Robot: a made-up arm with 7 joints.
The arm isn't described. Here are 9 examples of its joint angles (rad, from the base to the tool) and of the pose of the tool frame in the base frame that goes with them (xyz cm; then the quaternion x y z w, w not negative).
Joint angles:
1: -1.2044 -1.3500 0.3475 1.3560 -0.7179 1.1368 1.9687
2: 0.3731 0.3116 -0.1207 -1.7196 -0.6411 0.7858 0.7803
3: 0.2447 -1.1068 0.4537 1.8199 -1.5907 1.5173 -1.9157
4: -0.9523 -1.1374 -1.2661 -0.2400 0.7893 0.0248 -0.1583
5: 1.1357 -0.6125 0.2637 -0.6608 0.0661 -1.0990 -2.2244
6: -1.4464 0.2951 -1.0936 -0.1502 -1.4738 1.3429 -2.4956
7: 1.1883 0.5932 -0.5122 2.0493 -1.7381 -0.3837 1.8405
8: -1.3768 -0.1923 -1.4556 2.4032 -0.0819 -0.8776 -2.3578
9: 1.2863 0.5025 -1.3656 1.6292 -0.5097 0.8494 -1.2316
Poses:
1: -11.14 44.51 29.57 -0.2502 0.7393 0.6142 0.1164
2: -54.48 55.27 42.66 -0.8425 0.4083 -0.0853 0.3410
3: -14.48 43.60 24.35 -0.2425 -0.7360 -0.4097 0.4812
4: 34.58 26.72 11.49 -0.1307 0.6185 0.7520 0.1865
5: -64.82 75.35 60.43 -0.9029 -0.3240 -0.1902 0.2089
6: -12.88 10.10 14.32 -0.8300 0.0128 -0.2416 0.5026
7: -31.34 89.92 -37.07 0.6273 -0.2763 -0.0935 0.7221
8: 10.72 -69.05 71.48 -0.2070 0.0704 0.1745 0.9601
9: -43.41 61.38 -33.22 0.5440 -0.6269 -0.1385 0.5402
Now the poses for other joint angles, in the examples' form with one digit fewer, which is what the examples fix.
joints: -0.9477 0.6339 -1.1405 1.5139 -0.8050 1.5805 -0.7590
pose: -25.7 -7.6 -9.5 -0.705 0.128 -0.696 0.042
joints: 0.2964 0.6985 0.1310 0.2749 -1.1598 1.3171 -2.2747
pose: -24.6 10.4 -9.0 -0.059 0.962 -0.258 0.064
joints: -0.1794 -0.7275 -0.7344 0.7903 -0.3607 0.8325 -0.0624
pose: -27.6 -14.5 23.8 0.510 0.175 0.483 0.690
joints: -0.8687 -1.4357 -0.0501 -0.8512 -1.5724 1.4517 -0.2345
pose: 3.3 32.7 76.1 -0.216 -0.031 0.976 0.016
